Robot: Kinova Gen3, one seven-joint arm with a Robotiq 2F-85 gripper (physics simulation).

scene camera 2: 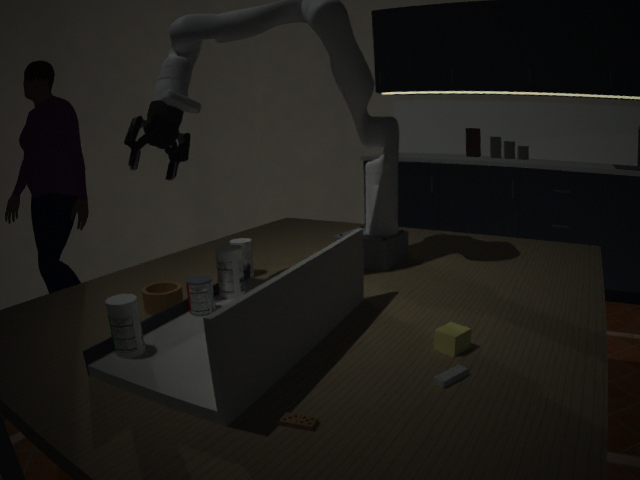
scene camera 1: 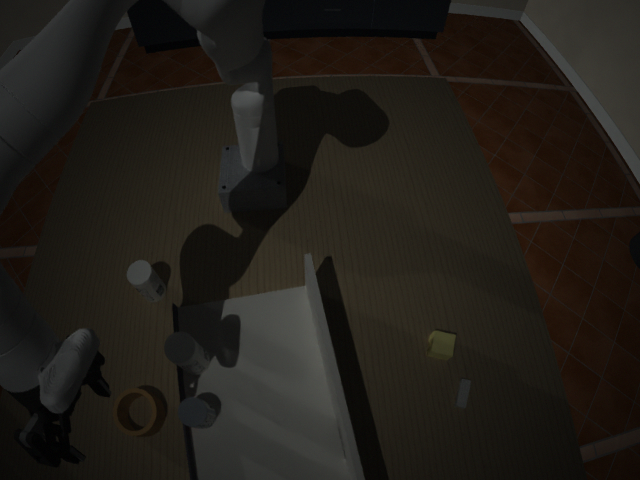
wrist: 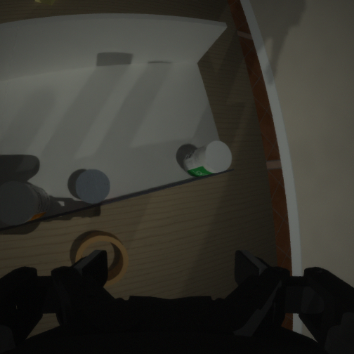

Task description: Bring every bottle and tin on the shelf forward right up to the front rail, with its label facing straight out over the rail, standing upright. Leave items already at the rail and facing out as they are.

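Places are measured from the arm's base along level axes (x back, y left, z down), in centimetres.
Pixels of known places: gripper, fingertip midpoint: point(scene camera 2: 151, 174) point(scene camera 1: 92, 425); arm's base, origin of the base link: point(scene camera 2: 381, 232) point(scene camera 1: 260, 158).
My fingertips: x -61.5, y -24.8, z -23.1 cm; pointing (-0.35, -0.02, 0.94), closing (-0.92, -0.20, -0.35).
For each thing: its top centre in the pictures, then the offset to it from my fingertips.
- white bottle with a green label, middle of its top: point(scene camera 2: 120, 299) dz +19.0, dx -18.4, dy +8.6 cm
- front rail, middle of its top: point(scene camera 1: 184, 433) point(scene camera 2: 179, 302) dz +26.4, dx +0.3, dy +4.3 cm
- tin with a grey-blue lid, middle of its top: point(scene camera 1: 192, 411) point(scene camera 2: 198, 279) dz +21.9, dx +3.8, dy +7.4 cm
- larger white-lidded bottle, middle of its top: point(scene camera 1: 179, 347) point(scene camera 2: 228, 247) dz +18.0, dx +15.1, dy +6.8 cm
- orange ring, middle of its top: point(scene camera 1: 134, 411) point(scene camera 2: 161, 287) dz +26.1, dx +5.0, dy -6.0 cm
- white bottle, middle of its top: point(scene camera 1: 138, 272) point(scene camera 2: 240, 240) dz +21.2, dx +33.0, dy -3.4 cm
- yellow block, middle of its top: point(scene camera 2: 453, 329) point(scene camera 1: 443, 343) dz +27.3, dx +10.7, dy +57.4 cm
- grey bar, middle of its top: point(scene camera 2: 451, 372) point(scene camera 1: 463, 393) dz +29.9, dx -0.3, dy +60.0 cm
- domino, middle of its top: point(scene camera 2: 298, 419) dz +30.3, dx -19.8, dy +43.9 cm
A white bottle with a green label point(scene camera 2: 124, 325) point(wrist: 215, 157) stands upright by the front rail point(scene camera 1: 189, 444) point(wrist: 150, 194) at the shelf's far end, green toward the rail. A tin with a grey-blue lid point(scene camera 1: 196, 411) point(scene camera 2: 200, 295) point(wrist: 92, 186) stands upright near the rail; red shows on its rail side in scene camera 2. A larger white-lidded bottle point(scene camera 1: 186, 351) point(scene camera 2: 230, 271) point(wrist: 20, 202) stands upright near the rail, with orange showing toward it in the wrist view. My gripper point(scene camera 1: 93, 423) point(scene camera 2: 152, 171) point(wrist: 170, 265) is open and empty, high above the table in front of the rail.
The shelf's tall back wall point(scene camera 1: 325, 341) point(scene camera 2: 289, 310) rises behind the items. An orange ring point(scene camera 1: 117, 413) point(scene camera 2: 162, 303) and another white bottle point(scene camera 1: 144, 279) point(scene camera 2: 247, 258) stand off the shelf. A yellow block point(scene camera 1: 442, 345) point(scene camera 2: 452, 339), grey bar point(scene camera 1: 463, 393) point(scene camera 2: 451, 376) and domino point(scene camera 2: 299, 421) lie behind it.
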